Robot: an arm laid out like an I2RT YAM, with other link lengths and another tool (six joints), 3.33 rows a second.
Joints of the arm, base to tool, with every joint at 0 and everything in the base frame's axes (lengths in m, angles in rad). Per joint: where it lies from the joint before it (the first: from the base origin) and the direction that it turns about. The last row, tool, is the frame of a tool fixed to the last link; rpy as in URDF.
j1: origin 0 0 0.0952 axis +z
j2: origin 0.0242 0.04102 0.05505 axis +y
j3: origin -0.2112 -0.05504 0 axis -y
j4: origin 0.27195 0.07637 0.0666 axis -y
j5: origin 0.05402 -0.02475 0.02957 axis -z
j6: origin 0.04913 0 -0.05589 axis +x
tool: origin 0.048 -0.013 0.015 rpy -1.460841 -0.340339 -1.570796
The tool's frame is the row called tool.
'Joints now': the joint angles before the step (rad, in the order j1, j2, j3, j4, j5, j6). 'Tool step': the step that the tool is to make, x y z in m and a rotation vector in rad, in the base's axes. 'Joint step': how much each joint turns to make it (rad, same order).
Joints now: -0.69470 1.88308 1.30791 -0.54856 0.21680 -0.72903
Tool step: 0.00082 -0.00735 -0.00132 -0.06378 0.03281 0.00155
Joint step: 0.00025 0.01817 0.00805 0.03389 0.06219 -0.03319
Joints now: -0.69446 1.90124 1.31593 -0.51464 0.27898 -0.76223
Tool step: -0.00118 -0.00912 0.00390 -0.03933 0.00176 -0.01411
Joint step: -0.01277 0.00396 0.01083 0.02118 0.02822 -0.01395
